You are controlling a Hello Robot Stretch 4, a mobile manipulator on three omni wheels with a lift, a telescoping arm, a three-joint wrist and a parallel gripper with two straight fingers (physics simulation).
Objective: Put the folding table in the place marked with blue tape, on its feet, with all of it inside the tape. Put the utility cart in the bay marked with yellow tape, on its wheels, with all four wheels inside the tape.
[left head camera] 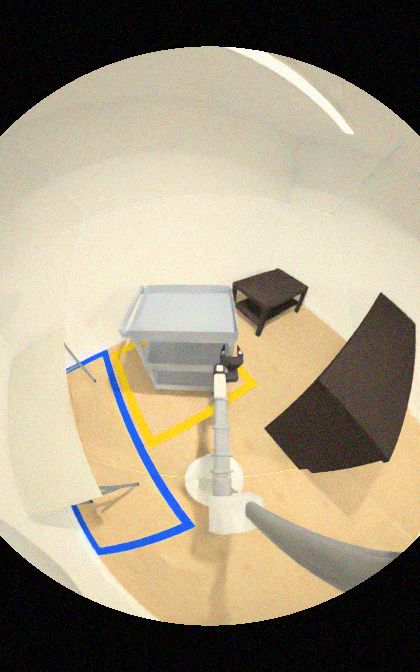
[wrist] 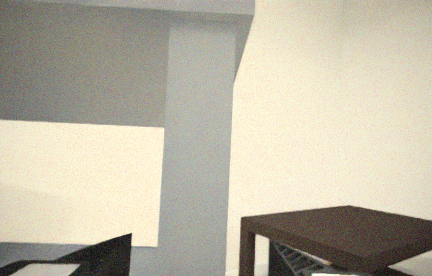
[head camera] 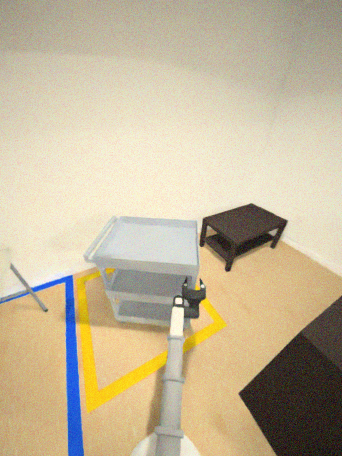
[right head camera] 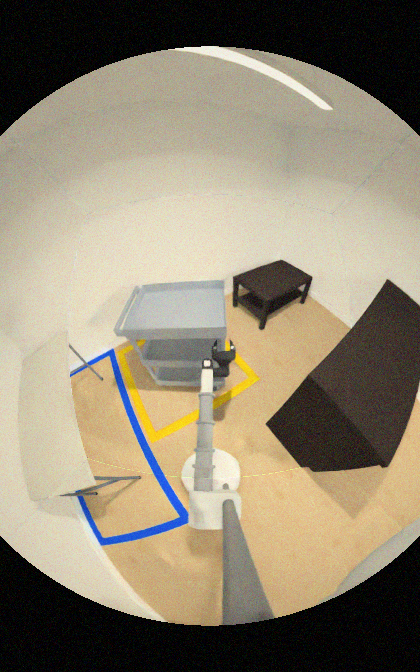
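Places are measured from the robot's base along level axes (x ahead, y left, z up), in metres.
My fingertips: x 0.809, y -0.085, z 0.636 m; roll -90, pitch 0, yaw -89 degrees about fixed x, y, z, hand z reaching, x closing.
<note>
Behind a point stands the place of what it marks.
The grey utility cart (head camera: 150, 242) @(x 0.979, y 0.224, z 0.767 m) (left head camera: 187, 310) (right head camera: 177, 307) (wrist: 200, 100) @(x 0.744, y -0.084, z 0.716 m) stands upright over the far part of the yellow tape (head camera: 86, 330) @(x 0.686, y 0.773, z -0.026 m) (left head camera: 190, 420) (right head camera: 182, 421). Its wheels are mostly hidden, so I cannot tell whether all are inside. My gripper (head camera: 194, 285) (left head camera: 232, 351) (right head camera: 223, 346) is open at the cart's near right corner, below its top tray. In the wrist view a cart post shows between the fingers; contact is unclear. The cream folding table (left head camera: 45, 425) (right head camera: 52, 420) appears upright at the left; its visible feet are inside the blue tape (head camera: 72, 350) @(x 0.534, y 0.808, z -0.027 m) (left head camera: 145, 542) (right head camera: 145, 533), others hidden.
A low dark table (head camera: 245, 220) @(x 1.924, y -0.750, z 0.423 m) (left head camera: 270, 285) (right head camera: 272, 277) (wrist: 340, 225) @(x 1.853, y -0.651, z 0.423 m) stands right of the cart, near the wall. A large dark box-like piece (head camera: 290, 395) @(x 0.317, y -0.506, z 0.532 m) (left head camera: 370, 380) (right head camera: 370, 370) is at the right. A wall runs behind the cart.
</note>
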